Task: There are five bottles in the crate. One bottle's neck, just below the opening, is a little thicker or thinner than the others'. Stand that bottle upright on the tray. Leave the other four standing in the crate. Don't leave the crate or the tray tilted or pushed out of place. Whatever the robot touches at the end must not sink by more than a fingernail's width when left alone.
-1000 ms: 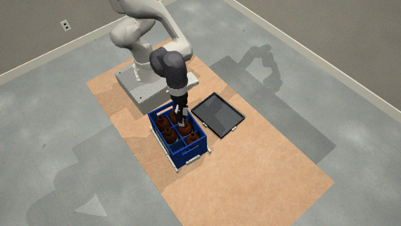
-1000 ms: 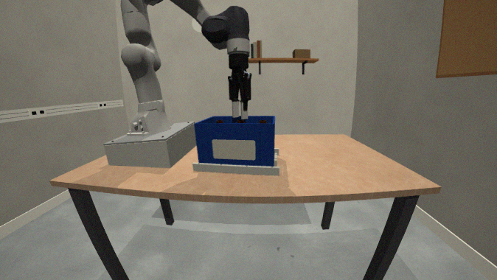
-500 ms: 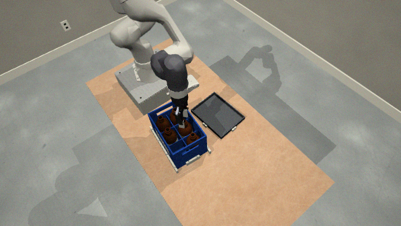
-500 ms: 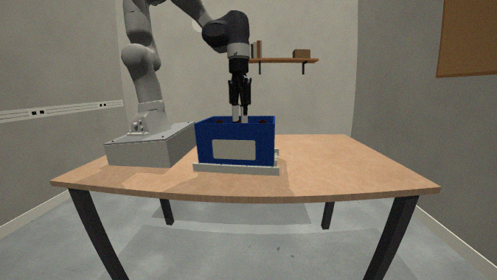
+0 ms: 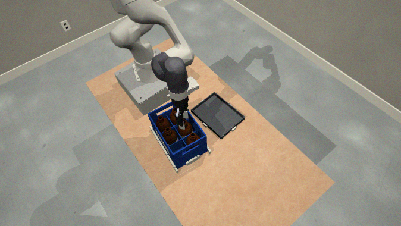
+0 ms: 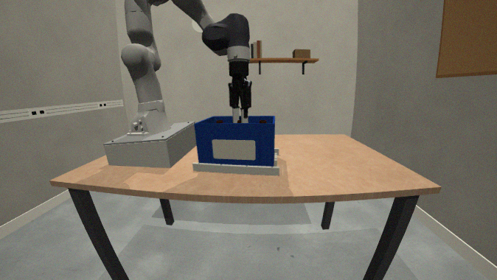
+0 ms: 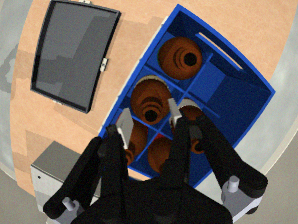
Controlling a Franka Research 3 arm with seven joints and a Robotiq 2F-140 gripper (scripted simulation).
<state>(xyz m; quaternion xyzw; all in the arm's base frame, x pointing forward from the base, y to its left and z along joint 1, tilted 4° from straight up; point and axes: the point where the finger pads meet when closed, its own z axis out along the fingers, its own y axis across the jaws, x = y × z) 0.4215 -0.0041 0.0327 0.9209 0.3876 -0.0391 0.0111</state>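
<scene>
The blue crate lies 40 mm to the right of my hand and 90 mm below it. Also, from my hand: bottle (80 mm behind, 90 mm to the right, 90 mm below); dark grey tray (20 mm behind, 220 mm to the left, 160 mm below).
</scene>
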